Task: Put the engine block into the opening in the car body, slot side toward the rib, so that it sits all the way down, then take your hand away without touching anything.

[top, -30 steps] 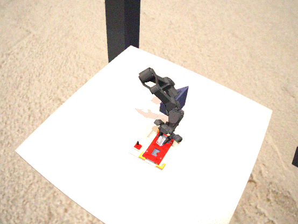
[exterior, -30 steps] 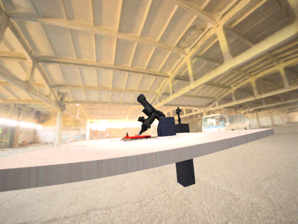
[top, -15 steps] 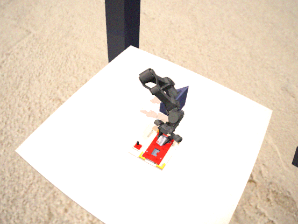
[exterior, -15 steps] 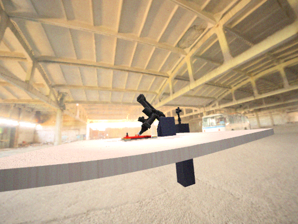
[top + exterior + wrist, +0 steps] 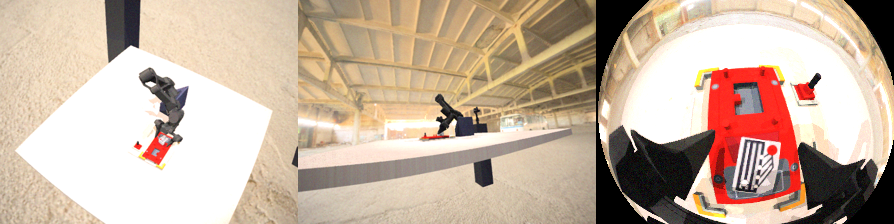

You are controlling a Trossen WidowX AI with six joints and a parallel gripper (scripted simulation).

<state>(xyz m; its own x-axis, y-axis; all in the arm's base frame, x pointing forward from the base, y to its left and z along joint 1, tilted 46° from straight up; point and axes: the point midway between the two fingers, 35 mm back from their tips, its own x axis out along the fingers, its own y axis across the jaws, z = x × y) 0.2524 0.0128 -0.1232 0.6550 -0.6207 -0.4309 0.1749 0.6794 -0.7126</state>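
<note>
My gripper tip is 2 cm past the grey engine block and 1 cm to the right of it.
</note>
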